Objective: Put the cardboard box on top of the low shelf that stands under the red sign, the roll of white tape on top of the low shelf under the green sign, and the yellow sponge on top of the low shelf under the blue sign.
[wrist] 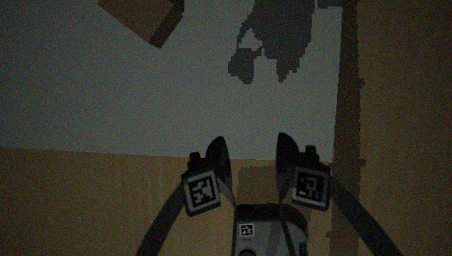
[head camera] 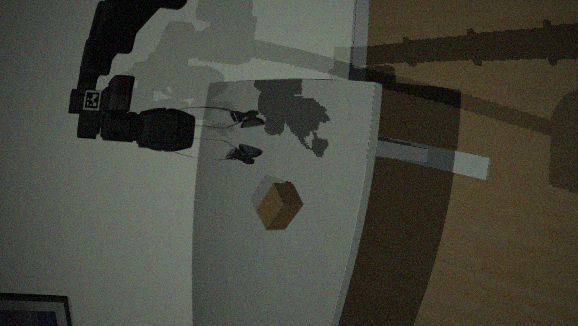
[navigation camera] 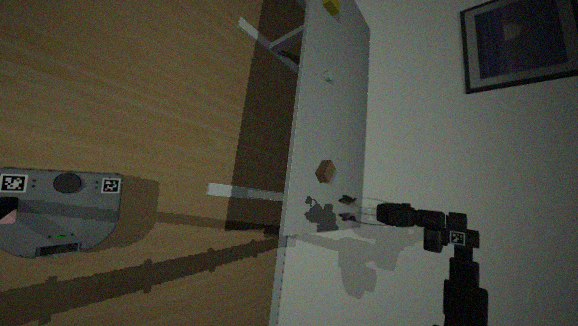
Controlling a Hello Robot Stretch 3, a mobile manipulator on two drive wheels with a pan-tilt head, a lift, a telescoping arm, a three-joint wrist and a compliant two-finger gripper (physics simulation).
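Frame: origin at the robot's base, x right, y ahead, z up, level; centimetres.
Seen in the pictures: gripper, fingertip midpoint: (wrist: 251,154) (head camera: 261,137) (navigation camera: 339,207); robot's base, link origin: (wrist: 247,235) (navigation camera: 67,182).
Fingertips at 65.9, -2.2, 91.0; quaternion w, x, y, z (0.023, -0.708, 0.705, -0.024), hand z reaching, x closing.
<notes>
Pixels of each thing's top centre, then the offset from my fingertips to it, as dx, dy, dz. "spot": a spot on its surface instead. Level surfaces: height alone.
- brown cardboard box, top centre: (wrist: 134,4) (head camera: 269,207) (navigation camera: 330,171) +17.3, +13.7, -14.0
- grey-white table, surface height: dz -19.0
- small white tape roll, top centre: (navigation camera: 330,75) +19.3, +62.6, -16.6
- yellow sponge, surface spot: (navigation camera: 331,6) spot: +17.2, +100.0, -15.8
The brown cardboard box (head camera: 279,207) (navigation camera: 325,171) (wrist: 145,19) stands on the grey-white table (head camera: 280,275) (navigation camera: 327,120) (wrist: 90,100). My gripper (head camera: 257,136) (navigation camera: 343,208) (wrist: 251,154) is open and empty, above the table near its end. The box is to one side of the fingers, apart from them, at the upper left in the wrist view. The small white tape roll (navigation camera: 327,77) lies farther along the table, faint against the top. The yellow sponge (navigation camera: 331,6) is at the far end, partly cut off by the frame's top. The signs and low shelves do not show.
A pale wall with a framed picture (head camera: 32,317) (navigation camera: 520,40) runs along the table's far side. White table legs (head camera: 471,165) (navigation camera: 220,189) stick out over the wood floor. My base (navigation camera: 100,207) (wrist: 267,232) stands on the floor. Arm shadows fall on table and floor.
</notes>
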